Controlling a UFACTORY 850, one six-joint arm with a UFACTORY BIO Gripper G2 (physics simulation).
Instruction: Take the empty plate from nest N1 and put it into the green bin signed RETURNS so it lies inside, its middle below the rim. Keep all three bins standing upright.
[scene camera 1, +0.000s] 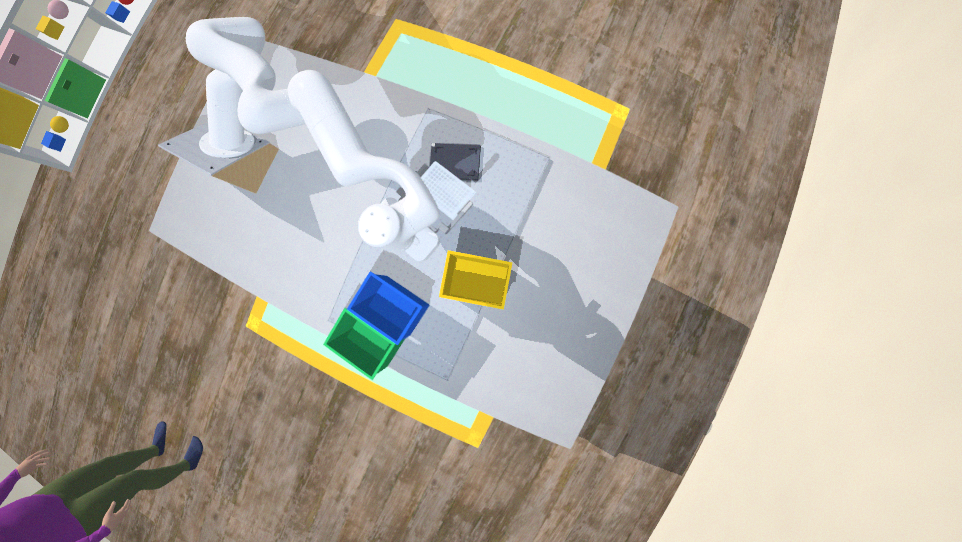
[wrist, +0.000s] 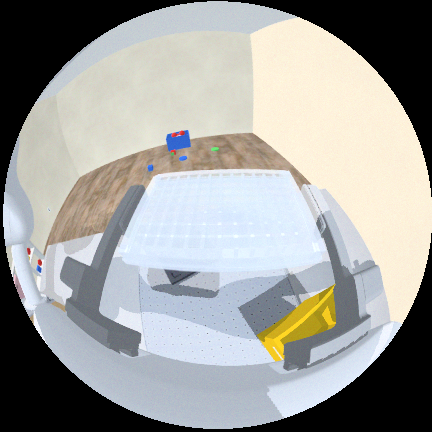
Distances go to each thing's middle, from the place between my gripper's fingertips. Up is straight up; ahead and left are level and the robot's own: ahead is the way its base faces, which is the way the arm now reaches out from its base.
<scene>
Right now my hand is 20 mm to the left of the pale plate (scene camera 1: 450, 193).
</scene>
